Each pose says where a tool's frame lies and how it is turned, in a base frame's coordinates. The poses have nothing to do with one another.
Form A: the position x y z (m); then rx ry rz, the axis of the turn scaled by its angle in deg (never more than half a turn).
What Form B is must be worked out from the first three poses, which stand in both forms.
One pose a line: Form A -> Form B
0.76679, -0.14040, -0.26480, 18.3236, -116.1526, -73.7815 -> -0.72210, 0.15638, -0.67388, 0.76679; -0.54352, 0.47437, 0.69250, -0.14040; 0.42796, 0.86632, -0.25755, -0.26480; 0, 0, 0, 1
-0.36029, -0.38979, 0.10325, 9.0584, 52.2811, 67.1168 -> 0.08781, -0.72242, 0.68585, -0.36029; 0.84180, 0.42194, 0.33667, -0.38979; -0.53261, 0.54779, 0.64518, 0.10325; 0, 0, 0, 1
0.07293, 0.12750, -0.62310, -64.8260, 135.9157, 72.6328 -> -0.67814, -0.71896, -0.15240, 0.07293; -0.52624, 0.33026, 0.78358, 0.12750; -0.51303, 0.61158, -0.60231, -0.62310; 0, 0, 0, 1
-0.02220, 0.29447, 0.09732, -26.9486, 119.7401, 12.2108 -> -0.47565, -0.41140, 0.77750, -0.02220; -0.24598, 0.91084, 0.33146, 0.29447; -0.84454, -0.03359, -0.53443, 0.09732; 0, 0, 0, 1
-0.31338, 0.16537, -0.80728, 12.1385, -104.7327, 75.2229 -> -0.62194, -0.57205, -0.53474, -0.31338; 0.32403, 0.43366, -0.84080, 0.16537; 0.71288, -0.69620, -0.08435, -0.80728; 0, 0, 0, 1
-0.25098, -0.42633, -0.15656, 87.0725, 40.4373, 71.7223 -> 0.29307, -0.15200, 0.94393, -0.25098; 0.88633, -0.32702, -0.32784, -0.42633; 0.35852, 0.93271, 0.03889, -0.15656; 0, 0, 0, 1
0.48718, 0.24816, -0.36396, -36.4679, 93.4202, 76.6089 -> -0.45777, -0.83012, 0.31835, 0.48718; 0.14962, 0.28103, 0.94796, 0.24816; -0.87639, 0.48158, -0.00444, -0.36396; 0, 0, 0, 1
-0.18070, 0.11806, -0.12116, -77.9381, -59.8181, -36.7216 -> 0.43712, 0.87102, -0.22419, -0.18070; 0.19430, 0.15193, 0.96911, 0.11806; 0.87817, -0.46717, -0.10283, -0.12116; 0, 0, 0, 1
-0.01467, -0.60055, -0.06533, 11.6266, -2.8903, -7.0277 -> 0.99125, 0.11637, -0.06234, -0.01467; -0.12655, 0.97203, -0.19786, -0.60055; 0.03757, 0.20402, 0.97825, -0.06533; 0, 0, 0, 1
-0.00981, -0.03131, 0.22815, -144.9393, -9.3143, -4.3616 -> 0.99087, 0.13360, 0.01807, -0.00981; 0.09943, -0.81469, 0.57130, -0.03131; 0.09105, -0.56429, -0.82054, 0.22815; 0, 0, 0, 1
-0.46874, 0.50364, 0.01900, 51.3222, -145.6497, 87.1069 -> -0.83140, -0.49846, 0.24558, -0.46874; -0.45218, 0.35004, -0.82037, 0.50364; 0.32296, -0.79310, -0.51642, 0.01900; 0, 0, 0, 1
